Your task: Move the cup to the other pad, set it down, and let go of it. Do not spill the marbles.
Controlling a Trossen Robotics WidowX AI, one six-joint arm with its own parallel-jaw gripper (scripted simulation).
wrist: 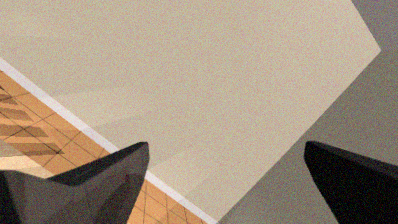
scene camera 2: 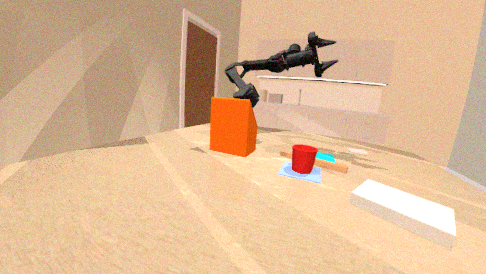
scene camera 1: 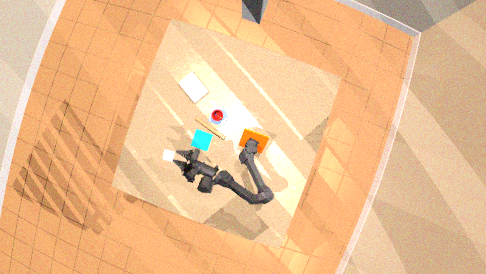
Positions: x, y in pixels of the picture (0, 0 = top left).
Scene:
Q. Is the gripper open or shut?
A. Open.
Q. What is the gripper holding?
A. Nothing.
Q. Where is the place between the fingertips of the gripper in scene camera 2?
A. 337, 51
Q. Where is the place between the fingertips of the gripper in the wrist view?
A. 226, 150

